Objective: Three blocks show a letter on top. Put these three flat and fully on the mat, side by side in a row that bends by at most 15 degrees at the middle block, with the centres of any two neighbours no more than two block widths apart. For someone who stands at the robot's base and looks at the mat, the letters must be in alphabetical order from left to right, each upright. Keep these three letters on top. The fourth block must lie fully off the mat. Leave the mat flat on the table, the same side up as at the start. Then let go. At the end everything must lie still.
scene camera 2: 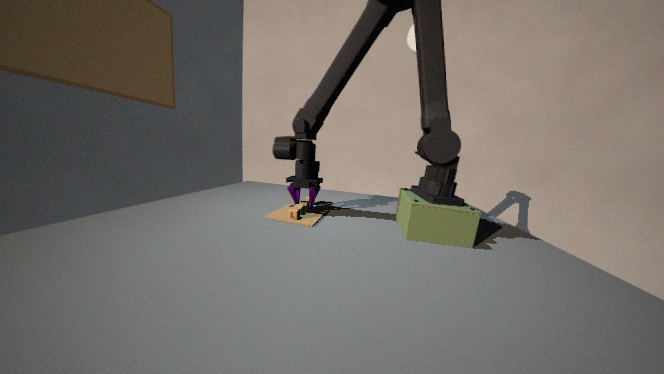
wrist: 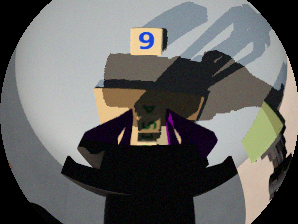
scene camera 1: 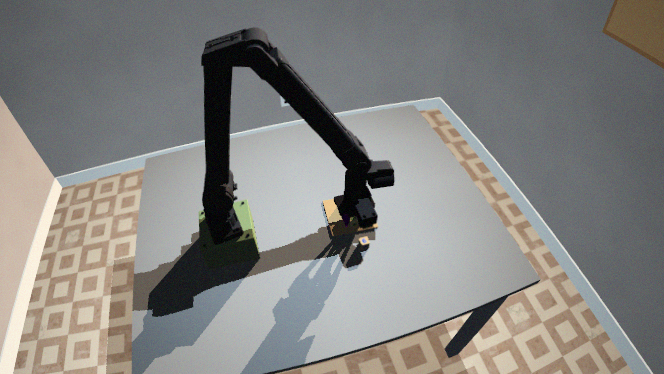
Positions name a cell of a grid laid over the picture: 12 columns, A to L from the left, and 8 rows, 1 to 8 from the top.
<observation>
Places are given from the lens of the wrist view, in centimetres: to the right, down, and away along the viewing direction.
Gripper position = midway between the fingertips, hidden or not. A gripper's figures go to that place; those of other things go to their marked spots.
my gripper (wrist: G5): 0, 0, 13
tan mat (wrist: E4): -5, -1, 12
</observation>
